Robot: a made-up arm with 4 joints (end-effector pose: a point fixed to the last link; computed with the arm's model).
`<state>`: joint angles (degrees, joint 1 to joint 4).
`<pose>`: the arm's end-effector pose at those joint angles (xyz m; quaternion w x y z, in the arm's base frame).
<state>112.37 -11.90 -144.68 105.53</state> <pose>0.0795 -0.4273 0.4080 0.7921 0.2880 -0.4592 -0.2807</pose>
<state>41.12 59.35 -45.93 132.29</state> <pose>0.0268 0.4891 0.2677 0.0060 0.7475 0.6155 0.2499</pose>
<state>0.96 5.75 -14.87 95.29</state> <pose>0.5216 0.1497 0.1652 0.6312 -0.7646 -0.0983 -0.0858</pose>
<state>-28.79 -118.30 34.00 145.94</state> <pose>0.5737 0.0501 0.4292 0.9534 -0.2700 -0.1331 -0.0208</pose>
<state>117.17 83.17 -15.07 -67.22</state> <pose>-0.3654 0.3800 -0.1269 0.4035 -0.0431 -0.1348 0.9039</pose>
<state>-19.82 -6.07 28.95 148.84</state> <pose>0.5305 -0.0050 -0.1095 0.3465 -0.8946 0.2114 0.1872</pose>
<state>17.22 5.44 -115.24 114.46</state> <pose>-0.2678 0.0904 0.5457 0.3681 -0.3849 -0.5542 -0.6397</pose>
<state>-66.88 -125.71 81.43 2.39</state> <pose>0.3904 0.1777 0.7736 0.6235 0.7140 -0.1294 0.2912</pose>
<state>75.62 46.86 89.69 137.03</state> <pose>0.3621 -0.0397 -0.3159 0.3252 0.8651 0.0410 -0.3798</pose>
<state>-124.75 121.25 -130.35 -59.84</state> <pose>0.3100 0.2232 -0.2383 0.9715 -0.0918 0.1939 0.1010</pose>
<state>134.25 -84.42 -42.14 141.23</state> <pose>-0.0847 0.4144 0.2967 0.6244 -0.3010 -0.3548 0.6274</pose>
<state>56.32 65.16 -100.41 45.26</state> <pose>-0.4275 0.2890 0.2104 0.2593 -0.1063 -0.9153 0.2894</pose>
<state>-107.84 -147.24 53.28 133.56</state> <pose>0.1409 -0.4148 0.6580 0.7536 -0.2165 -0.2895 -0.5489</pose>
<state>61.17 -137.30 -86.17 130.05</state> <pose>0.2577 -0.1412 -0.0740 0.8789 -0.2003 0.4296 -0.0545</pose>
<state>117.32 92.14 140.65 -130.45</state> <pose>0.6011 -0.0594 -0.0332 0.9147 0.3495 -0.0835 -0.1847</pose>
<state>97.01 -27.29 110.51 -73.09</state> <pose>-0.5990 -0.2179 -0.2266 0.4813 -0.2769 0.8294 0.0615</pose>
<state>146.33 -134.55 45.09 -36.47</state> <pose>-0.4033 0.0347 0.7630 0.2562 -0.0261 -0.9541 -0.1531</pose>
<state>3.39 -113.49 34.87 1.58</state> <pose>0.3616 0.4176 0.6171 0.5264 0.7854 0.1841 0.2685</pose>
